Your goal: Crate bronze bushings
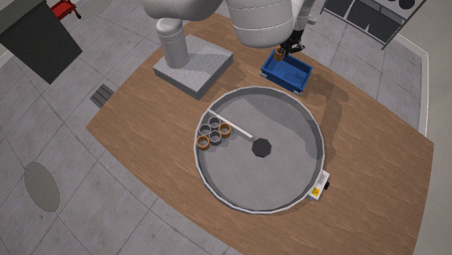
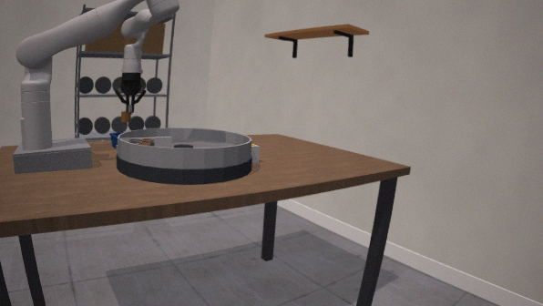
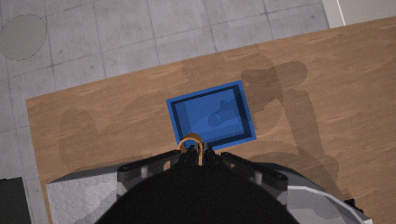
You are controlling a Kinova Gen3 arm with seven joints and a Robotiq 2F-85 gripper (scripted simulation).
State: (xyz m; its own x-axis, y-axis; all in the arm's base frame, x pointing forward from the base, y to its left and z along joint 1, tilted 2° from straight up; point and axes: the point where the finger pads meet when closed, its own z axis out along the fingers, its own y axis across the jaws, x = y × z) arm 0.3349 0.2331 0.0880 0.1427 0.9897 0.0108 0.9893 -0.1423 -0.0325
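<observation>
Now: the blue crate 130 mm below my hand, 40 mm to the left of it and 30 mm ahead of it. Also, from my hand: grey turning table (310 mm to the right, 140 mm ahead, 100 mm below).
</observation>
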